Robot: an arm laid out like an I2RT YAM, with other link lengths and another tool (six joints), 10 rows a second.
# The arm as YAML. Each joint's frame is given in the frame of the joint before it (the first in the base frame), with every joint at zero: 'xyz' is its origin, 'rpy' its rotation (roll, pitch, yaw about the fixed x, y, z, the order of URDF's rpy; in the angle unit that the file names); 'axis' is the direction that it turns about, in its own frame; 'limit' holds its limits. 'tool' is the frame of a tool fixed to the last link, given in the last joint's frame.
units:
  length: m
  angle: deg
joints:
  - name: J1
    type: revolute
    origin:
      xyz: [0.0, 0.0, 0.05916]
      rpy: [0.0, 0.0, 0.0]
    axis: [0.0, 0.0, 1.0]
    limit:
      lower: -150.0
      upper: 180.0
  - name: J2
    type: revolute
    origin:
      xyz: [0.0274, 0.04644, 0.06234]
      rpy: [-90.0, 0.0, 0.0]
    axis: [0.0, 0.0, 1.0]
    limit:
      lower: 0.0
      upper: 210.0
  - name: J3
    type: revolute
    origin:
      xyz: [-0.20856, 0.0, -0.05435]
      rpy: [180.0, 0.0, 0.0]
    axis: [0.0, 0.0, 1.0]
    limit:
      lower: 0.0
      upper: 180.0
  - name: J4
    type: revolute
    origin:
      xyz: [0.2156, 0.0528, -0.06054]
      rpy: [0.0, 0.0, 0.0]
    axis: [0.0, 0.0, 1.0]
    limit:
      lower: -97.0
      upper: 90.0
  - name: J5
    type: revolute
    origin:
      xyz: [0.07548, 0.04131, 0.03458]
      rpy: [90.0, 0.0, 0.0]
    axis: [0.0, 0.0, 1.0]
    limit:
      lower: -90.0
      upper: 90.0
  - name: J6
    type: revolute
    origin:
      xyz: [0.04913, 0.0, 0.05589]
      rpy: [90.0, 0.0, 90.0]
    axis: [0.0, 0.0, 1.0]
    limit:
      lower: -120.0
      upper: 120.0
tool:
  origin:
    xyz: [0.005, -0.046, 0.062]
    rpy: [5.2, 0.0, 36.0]
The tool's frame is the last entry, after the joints.
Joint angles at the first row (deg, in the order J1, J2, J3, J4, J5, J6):
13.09 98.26 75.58 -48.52 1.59 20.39
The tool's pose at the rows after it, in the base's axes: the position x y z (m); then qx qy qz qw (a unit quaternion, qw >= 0):
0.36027, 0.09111, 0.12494, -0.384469, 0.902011, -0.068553, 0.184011
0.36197, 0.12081, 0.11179, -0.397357, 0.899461, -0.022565, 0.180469
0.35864, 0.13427, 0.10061, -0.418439, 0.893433, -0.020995, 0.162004
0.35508, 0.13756, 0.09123, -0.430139, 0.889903, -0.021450, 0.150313
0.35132, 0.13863, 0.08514, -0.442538, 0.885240, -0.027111, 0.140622
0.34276, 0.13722, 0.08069, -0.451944, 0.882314, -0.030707, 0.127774
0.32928, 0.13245, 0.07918, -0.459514, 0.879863, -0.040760, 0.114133
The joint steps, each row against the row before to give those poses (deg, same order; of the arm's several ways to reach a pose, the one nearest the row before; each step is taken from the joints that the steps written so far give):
1.76 2.28 2.28 0.62 -1.33 1.49
3.24 4.12 2.38 0.70 -4.28 2.37
2.12 2.56 1.06 -0.70 0.33 -0.43
0.62 0.97 -0.79 0.35 0.18 -0.79
0.44 0.35 -0.88 0.09 0.69 -1.14
0.35 -0.87 -1.92 -0.44 0.53 -0.79
0.44 -2.54 -3.34 -0.70 1.32 -0.53

